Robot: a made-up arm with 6 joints.
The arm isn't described. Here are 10 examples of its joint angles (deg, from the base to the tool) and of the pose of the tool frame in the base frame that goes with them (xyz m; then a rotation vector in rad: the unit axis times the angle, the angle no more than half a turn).
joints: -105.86 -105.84 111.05 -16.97 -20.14 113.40
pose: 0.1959 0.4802 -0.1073 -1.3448 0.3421 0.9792
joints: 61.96 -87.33 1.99 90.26 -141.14 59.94
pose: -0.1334 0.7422 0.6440 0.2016 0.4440 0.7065
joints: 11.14 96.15 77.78 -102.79 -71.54 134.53
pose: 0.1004 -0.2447 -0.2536 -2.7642 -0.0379 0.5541
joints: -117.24 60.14 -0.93 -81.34 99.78 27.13
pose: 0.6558 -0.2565 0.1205 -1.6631 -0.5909 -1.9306
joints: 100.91 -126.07 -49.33 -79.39 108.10 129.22
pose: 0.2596 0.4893 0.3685 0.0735 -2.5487 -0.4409
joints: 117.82 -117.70 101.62 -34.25 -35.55 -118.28
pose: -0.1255 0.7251 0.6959 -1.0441 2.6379 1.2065
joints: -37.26 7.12 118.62 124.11 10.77 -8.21
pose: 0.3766 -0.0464 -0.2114 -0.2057 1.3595 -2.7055
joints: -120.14 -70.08 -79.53 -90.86 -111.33 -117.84
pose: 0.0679 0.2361 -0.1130 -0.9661 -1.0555 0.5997
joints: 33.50 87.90 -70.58 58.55 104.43 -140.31
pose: 0.1694 0.0845 0.1182 -1.3175 0.0150 -0.8383
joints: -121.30 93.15 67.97 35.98 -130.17 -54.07
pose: 0.2956 -0.0773 0.3126 -0.3609 1.7410 -2.5254
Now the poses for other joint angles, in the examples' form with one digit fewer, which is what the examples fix.
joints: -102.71 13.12 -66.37 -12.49 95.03 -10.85
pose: -0.142 0.161 -0.064 -1.038 0.500 1.144
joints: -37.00 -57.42 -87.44 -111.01 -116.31 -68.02
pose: -0.103 0.337 0.150 -0.610 -0.195 0.555
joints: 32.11 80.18 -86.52 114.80 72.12 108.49
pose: 0.061 0.337 0.222 -0.246 1.753 -0.582
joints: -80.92 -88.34 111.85 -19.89 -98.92 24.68
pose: 0.169 0.592 -0.078 -0.773 1.231 0.927
